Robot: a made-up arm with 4 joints. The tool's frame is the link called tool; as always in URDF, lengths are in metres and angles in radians. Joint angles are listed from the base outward.
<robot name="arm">
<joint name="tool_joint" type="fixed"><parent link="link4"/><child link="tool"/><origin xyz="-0.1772 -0.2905 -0.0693" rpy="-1.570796 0 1.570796"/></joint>
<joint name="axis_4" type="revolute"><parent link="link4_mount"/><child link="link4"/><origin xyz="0.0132 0.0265 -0.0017" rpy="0 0 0"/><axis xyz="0 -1 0"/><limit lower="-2.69" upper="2.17"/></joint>
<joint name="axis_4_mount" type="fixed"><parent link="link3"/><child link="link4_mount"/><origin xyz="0.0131 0.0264 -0.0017" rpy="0 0 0"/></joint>
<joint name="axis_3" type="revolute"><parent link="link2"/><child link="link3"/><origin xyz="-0.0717 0.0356 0.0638" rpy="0 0 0"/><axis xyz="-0.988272 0.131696 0.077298"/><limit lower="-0.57" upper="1.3"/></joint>
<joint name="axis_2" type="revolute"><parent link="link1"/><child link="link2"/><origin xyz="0.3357 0.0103 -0.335" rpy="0 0 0"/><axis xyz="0 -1 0"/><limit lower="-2.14" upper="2.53"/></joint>
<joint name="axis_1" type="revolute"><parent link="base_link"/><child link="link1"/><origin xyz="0.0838 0.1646 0.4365" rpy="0 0 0"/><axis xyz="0.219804 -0.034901 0.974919"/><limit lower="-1.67" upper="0.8"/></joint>
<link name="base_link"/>
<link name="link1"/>
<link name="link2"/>
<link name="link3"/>
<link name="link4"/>
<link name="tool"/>
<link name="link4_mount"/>
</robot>
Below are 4 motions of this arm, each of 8 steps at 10 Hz.
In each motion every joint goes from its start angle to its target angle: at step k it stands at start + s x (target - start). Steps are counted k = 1, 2, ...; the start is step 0. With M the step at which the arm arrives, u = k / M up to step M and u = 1 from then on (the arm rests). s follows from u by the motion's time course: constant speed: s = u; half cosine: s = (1 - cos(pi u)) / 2; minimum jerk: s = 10 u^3 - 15 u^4 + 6 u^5.
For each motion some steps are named. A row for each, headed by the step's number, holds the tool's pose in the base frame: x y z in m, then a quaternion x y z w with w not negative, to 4 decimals.
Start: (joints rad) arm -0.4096 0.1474 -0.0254 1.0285
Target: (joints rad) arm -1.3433 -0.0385 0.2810 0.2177
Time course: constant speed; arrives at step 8
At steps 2, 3, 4, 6, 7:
2: 0.1260 -0.1883 0.0235 -0.8575 -0.4023 0.2196 0.2336
3: 0.0652 -0.1882 0.0514 -0.8652 -0.3280 0.2508 0.2843
4: 0.0090 -0.1781 0.0819 -0.8652 -0.2508 0.2734 0.3374
6: -0.0833 -0.1340 0.1488 -0.8409 -0.0922 0.2915 0.4466
7: -0.1173 -0.1036 0.1838 -0.8166 -0.0133 0.2866 0.5009

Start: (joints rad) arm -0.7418 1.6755 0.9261 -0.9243
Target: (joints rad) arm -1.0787 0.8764 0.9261 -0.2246
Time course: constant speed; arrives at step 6
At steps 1, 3, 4, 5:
1: 0.0209 0.0526 -0.0585 -0.9222 0.1052 0.0694 0.3657
3: -0.0226 0.0516 0.0165 -0.9117 0.1858 0.1541 0.3324
4: -0.0400 0.0498 0.0569 -0.9005 0.2169 0.1987 0.3201
5: -0.0547 0.0461 0.0984 -0.8862 0.2415 0.2436 0.3114

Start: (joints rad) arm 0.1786 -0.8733 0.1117 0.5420
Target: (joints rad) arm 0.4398 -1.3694 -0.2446 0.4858
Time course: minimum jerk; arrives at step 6
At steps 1, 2, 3, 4, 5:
1: 0.3025 0.0058 0.1802 -0.3528 -0.4504 0.6539 0.4950
2: 0.3026 0.0254 0.1852 -0.3168 -0.4338 0.6634 0.5209
3: 0.3008 0.0588 0.1980 -0.2609 -0.3975 0.6790 0.5595
4: 0.2976 0.0934 0.2160 -0.2111 -0.3513 0.6939 0.5920
5: 0.2952 0.1147 0.2291 -0.1847 -0.3194 0.7025 0.6086

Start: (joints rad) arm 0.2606 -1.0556 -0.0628 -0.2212
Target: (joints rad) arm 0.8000 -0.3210 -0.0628 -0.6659
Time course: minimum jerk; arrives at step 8
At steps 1, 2, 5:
1: 0.3574 0.0505 0.3061 -0.0676 -0.1501 0.7616 0.6268
2: 0.3552 0.0619 0.3031 -0.0677 -0.1671 0.7733 0.6079
5: 0.3320 0.1339 0.2733 -0.0538 -0.2895 0.8351 0.4647

